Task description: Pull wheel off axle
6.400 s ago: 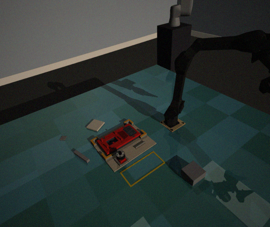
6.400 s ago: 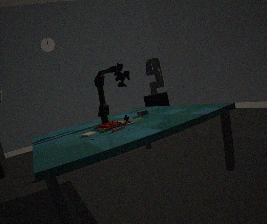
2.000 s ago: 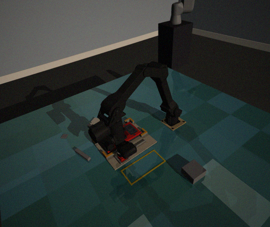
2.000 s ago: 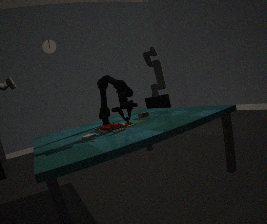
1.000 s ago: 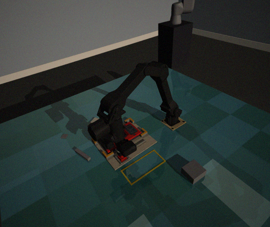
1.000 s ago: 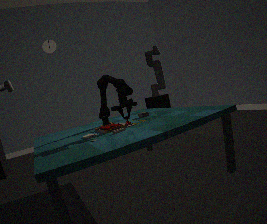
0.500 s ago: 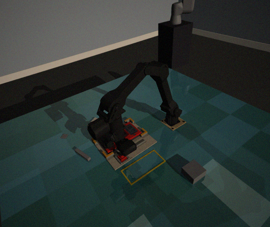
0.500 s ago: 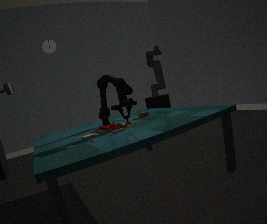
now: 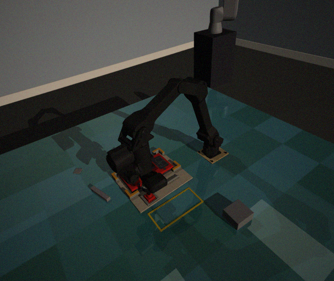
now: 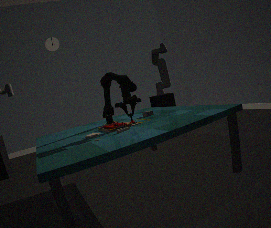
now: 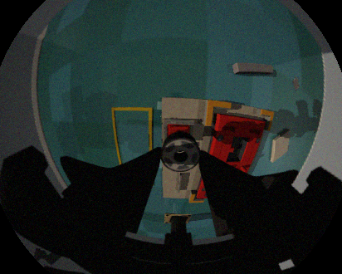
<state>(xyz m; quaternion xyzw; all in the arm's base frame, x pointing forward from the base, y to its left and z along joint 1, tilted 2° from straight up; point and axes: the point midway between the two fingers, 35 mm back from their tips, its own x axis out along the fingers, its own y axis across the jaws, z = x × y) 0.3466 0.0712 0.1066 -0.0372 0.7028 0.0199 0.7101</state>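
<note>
The black axle lies 40 mm below my gripper tip. Round my gripper tip: black wheel: right at my gripper tip; grey bar: 150 mm ahead, 130 mm to the right, 60 mm below; flat tan tile: 300 mm to the right, 70 mm below, 10 mm ahead.
</note>
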